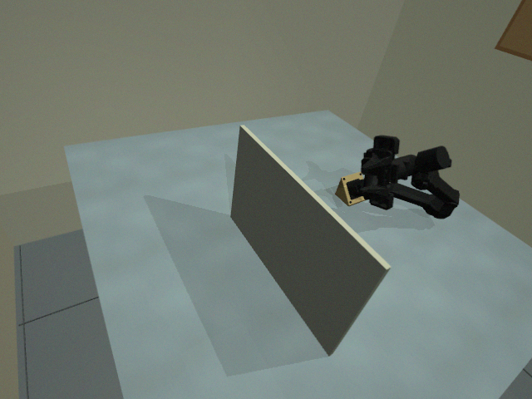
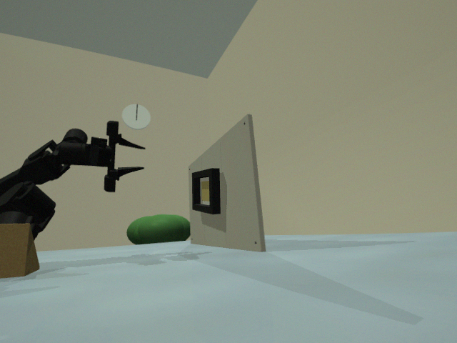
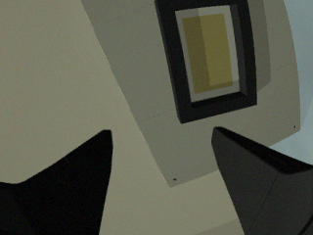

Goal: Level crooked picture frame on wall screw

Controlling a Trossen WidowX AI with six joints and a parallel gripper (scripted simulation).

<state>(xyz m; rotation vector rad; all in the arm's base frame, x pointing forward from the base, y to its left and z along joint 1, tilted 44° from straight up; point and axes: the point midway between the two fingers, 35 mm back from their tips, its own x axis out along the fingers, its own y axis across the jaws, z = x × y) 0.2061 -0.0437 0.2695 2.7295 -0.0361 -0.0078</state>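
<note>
The picture frame is 190 mm ahead of my gripper tip, 10 mm to the left of it and 90 mm below it. The rest, counted from my gripper tip: wall panel: 200 mm ahead, 10 mm to the right, 100 mm below.
</note>
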